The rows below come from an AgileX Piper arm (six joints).
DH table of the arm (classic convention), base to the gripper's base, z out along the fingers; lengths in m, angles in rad. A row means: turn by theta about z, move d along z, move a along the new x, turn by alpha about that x. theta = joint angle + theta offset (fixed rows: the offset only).
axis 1: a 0, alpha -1.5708, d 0.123, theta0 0
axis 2: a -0.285, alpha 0, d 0, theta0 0.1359
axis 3: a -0.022, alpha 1.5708, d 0, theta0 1.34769
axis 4: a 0, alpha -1.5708, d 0.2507, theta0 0
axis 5: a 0, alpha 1.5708, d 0, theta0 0
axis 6: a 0, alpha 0, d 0.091, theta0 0
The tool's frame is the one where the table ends.
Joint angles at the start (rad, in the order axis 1, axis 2, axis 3, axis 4, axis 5, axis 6):
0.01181 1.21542 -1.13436 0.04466 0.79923 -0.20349
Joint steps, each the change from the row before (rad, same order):
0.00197 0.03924 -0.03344 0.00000 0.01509 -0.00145
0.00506 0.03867 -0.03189 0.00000 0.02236 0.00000
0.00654 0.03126 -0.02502 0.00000 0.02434 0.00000
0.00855 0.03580 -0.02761 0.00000 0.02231 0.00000
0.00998 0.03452 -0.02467 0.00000 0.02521 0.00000
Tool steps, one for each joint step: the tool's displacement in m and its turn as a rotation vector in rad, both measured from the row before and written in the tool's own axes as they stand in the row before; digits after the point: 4 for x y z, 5 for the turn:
-0.0065 -0.0008 0.0072 -0.00542 0.02030 -0.00268
-0.0055 0.0002 0.0075 -0.00912 0.02809 -0.00350
-0.0038 0.0010 0.0063 -0.01028 0.02939 -0.00474
-0.0047 0.0015 0.0075 -0.01132 0.02918 -0.00635
-0.0039 0.0021 0.0077 -0.01285 0.03358 -0.00760

